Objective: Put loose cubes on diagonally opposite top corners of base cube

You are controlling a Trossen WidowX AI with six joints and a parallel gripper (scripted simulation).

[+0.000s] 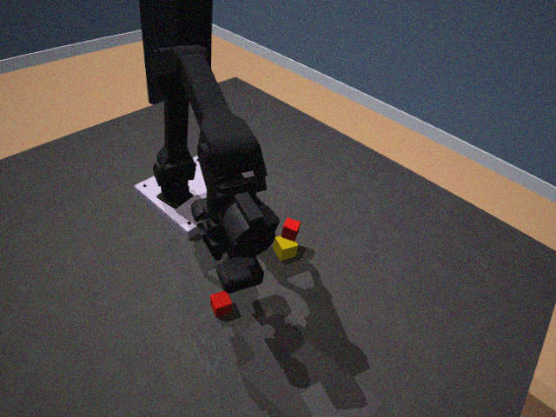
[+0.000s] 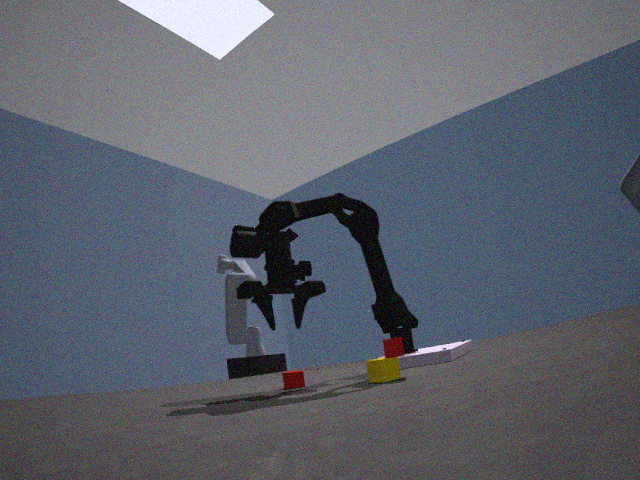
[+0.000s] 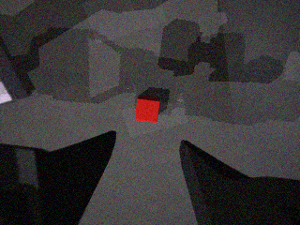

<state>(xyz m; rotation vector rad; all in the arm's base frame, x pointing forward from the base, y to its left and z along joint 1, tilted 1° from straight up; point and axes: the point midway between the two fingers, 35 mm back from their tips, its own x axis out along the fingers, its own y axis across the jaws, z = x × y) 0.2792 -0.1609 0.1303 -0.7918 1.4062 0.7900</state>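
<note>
My gripper tip is 20 mm short of the yellow cube, 210 mm to the right of it and 100 mm above it.
</note>
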